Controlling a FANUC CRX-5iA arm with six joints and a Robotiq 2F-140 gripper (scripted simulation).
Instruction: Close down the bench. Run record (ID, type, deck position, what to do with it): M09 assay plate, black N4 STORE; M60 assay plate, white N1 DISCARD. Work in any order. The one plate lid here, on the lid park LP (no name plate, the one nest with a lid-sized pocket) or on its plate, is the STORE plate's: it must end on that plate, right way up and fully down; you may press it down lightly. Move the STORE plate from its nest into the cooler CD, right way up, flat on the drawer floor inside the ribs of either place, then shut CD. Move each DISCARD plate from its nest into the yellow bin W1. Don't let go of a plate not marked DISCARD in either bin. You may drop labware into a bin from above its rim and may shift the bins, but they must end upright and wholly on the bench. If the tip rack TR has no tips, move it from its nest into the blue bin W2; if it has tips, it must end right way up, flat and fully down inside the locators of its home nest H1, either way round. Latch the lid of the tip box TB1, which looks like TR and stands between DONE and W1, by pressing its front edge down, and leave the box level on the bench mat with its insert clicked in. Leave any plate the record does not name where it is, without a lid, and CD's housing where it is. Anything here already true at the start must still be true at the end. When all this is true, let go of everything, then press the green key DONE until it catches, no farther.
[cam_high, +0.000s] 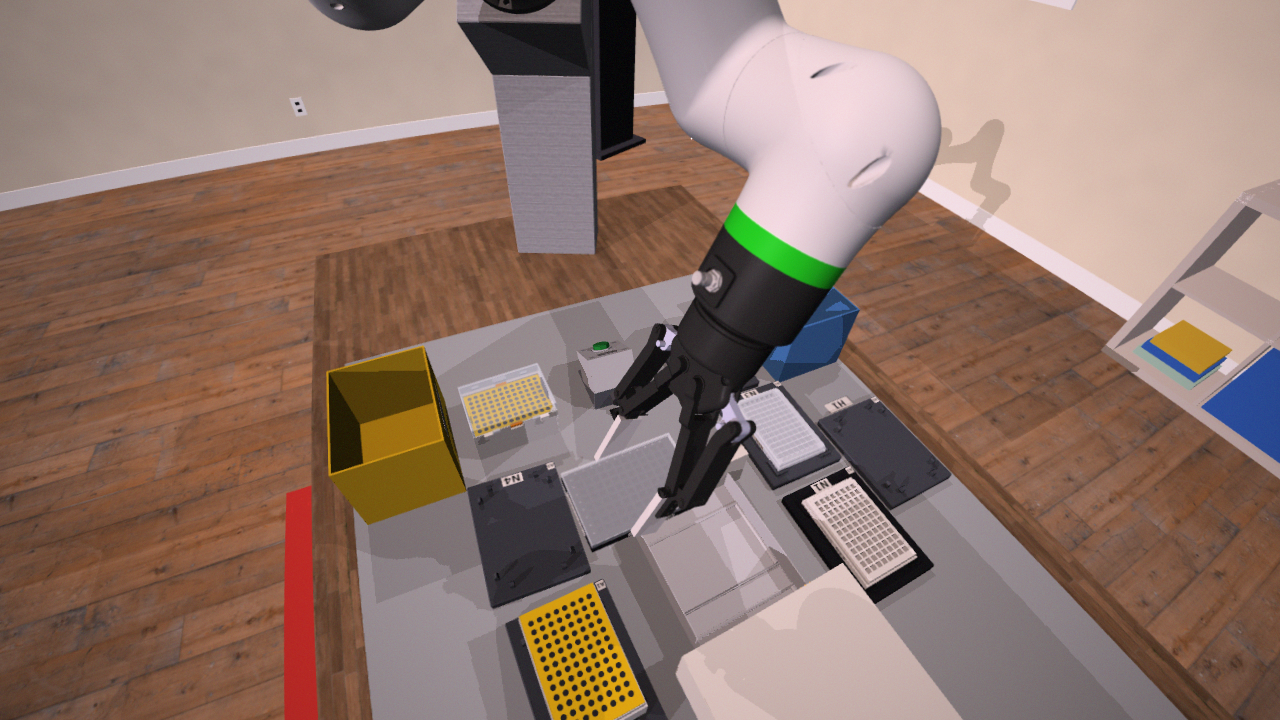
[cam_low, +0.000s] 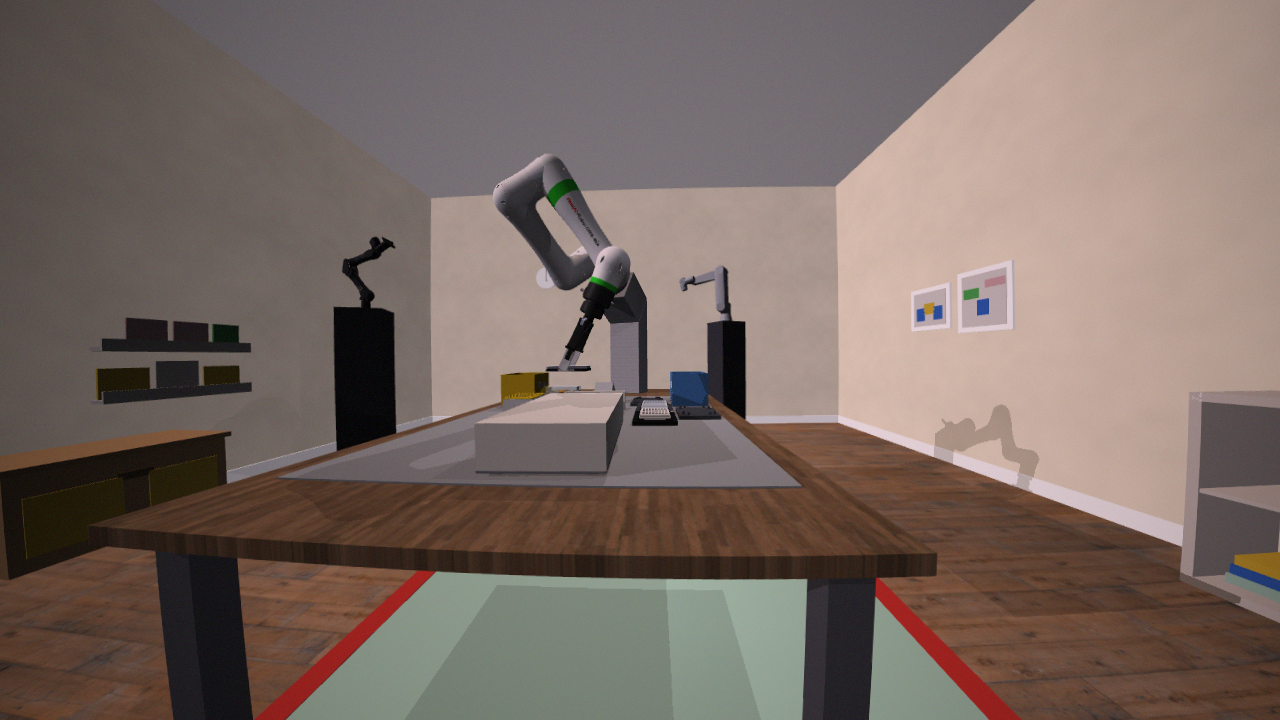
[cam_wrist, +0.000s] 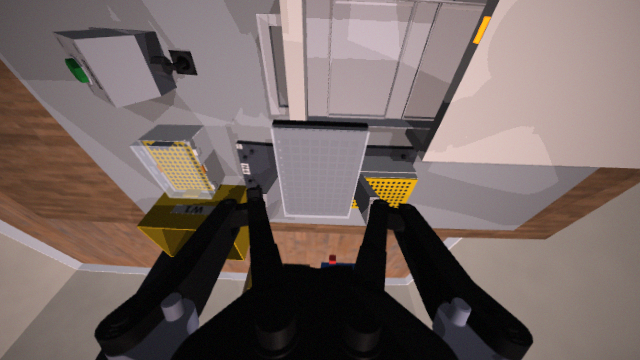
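The cooler drawer lies 14 cm below my hand, 12 cm ahead of it and 4 cm to the left of it. Also, from my hand: yellow tip rack TR: 14 cm to the right, 12 cm below, 5 cm ahead; then nest N4: 16 cm below, 11 cm behind, 7 cm to the right; then lid: 2 cm below.
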